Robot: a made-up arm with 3 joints. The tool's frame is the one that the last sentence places. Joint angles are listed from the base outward.
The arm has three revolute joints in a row. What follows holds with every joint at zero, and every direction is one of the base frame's.
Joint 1 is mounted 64.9 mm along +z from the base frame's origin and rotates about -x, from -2.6 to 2.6 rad.
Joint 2 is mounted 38.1 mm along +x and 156.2 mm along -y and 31.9 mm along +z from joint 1 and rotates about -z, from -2.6 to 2.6 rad.
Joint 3 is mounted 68.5 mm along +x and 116.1 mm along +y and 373.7 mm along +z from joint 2 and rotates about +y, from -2.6 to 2.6 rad.
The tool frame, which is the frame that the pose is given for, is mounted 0.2 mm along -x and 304.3 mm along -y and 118.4 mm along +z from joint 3; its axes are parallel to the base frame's.
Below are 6 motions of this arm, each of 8 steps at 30 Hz.
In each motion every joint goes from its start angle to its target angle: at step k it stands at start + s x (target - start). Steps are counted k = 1, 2, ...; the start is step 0. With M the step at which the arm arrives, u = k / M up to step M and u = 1 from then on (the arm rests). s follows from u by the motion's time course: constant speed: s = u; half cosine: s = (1 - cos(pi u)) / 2; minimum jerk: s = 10 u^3 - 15 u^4 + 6 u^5.
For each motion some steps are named. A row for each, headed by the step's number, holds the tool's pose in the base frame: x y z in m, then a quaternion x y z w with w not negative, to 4 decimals.
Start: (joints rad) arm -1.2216 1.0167 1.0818
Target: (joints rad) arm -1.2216 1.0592 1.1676
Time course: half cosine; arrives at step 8
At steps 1, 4, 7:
1: -0.0313 -0.5709 -0.1554 0.6350 0.6087 -0.0834 0.4682
4: -0.0350 -0.5671 -0.1572 0.6380 0.6199 -0.0782 0.4501
7: -0.0389 -0.5631 -0.1589 0.6409 0.6306 -0.0729 0.4317

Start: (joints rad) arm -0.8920 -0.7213 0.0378
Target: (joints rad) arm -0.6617 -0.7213 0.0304
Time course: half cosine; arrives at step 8
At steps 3, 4, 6, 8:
3: 0.2168 -0.5535 0.2393 0.3676 -0.1256 0.3302 0.8603
4: 0.2167 -0.5454 0.2634 0.3487 -0.1189 0.3326 0.8681
6: 0.2165 -0.5276 0.3070 0.3136 -0.1064 0.3367 0.8815
8: 0.2164 -0.5192 0.3246 0.2988 -0.1012 0.3383 0.8866

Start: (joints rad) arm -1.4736 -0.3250 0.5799
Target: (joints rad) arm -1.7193 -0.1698 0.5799
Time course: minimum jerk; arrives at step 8
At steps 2, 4, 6, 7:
2: 0.2222 -0.5246 -0.1931 0.6129 0.1064 0.3004 0.7231
4: 0.2133 -0.4967 -0.2540 0.6564 0.1134 0.2857 0.6890
6: 0.2038 -0.4621 -0.3112 0.6973 0.1219 0.2722 0.6518
7: 0.2016 -0.4536 -0.3233 0.7060 0.1240 0.2694 0.6432

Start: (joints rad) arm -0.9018 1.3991 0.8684
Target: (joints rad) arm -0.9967 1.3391 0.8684
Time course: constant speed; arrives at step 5
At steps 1, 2, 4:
1: -0.1179 -0.5937 0.0808 0.5509 0.5475 -0.3758 0.5055
2: -0.1156 -0.5950 0.0680 0.5555 0.5506 -0.3662 0.5042
4: -0.1110 -0.5967 0.0424 0.5647 0.5562 -0.3467 0.5015

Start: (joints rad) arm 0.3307 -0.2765 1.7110
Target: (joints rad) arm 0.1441 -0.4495 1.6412
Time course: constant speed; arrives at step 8
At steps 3, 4, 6, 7, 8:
3: 0.2765 -0.1609 0.5139 -0.2110 0.7439 0.0165 0.6339
4: 0.2791 -0.1660 0.5098 -0.2111 0.7403 0.0333 0.6374
6: 0.2838 -0.1758 0.5016 -0.2111 0.7320 0.0668 0.6443
7: 0.2859 -0.1805 0.4975 -0.2108 0.7273 0.0835 0.6478
8: 0.2880 -0.1850 0.4934 -0.2105 0.7222 0.1002 0.6512

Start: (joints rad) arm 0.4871 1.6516 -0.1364
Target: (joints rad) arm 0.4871 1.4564 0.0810
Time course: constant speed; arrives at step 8
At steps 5, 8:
5: -0.1471 0.0401 0.6366 -0.1742 -0.1672 -0.6719 0.7002
8: -0.1400 0.0197 0.6470 -0.1537 -0.1310 -0.6526 0.7303

